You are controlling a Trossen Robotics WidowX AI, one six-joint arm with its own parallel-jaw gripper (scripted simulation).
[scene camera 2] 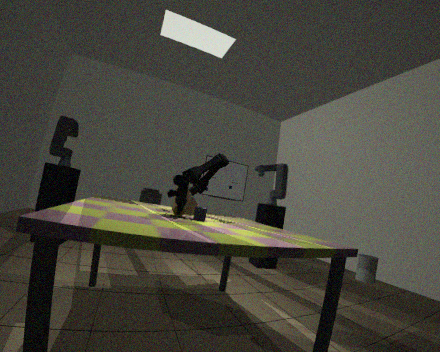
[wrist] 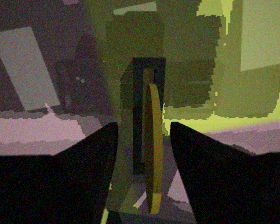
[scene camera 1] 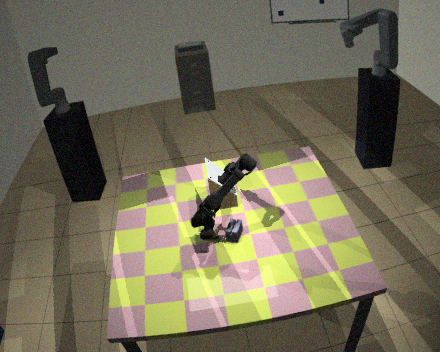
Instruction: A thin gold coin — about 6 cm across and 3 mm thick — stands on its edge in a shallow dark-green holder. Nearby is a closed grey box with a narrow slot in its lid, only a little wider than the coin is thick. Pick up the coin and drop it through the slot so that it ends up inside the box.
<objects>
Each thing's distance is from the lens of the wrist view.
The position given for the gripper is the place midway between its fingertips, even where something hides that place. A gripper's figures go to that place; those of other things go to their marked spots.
gripper [wrist: 144,128]: 0.11 m
gold coin [wrist: 153,147]: 0.07 m
</objects>
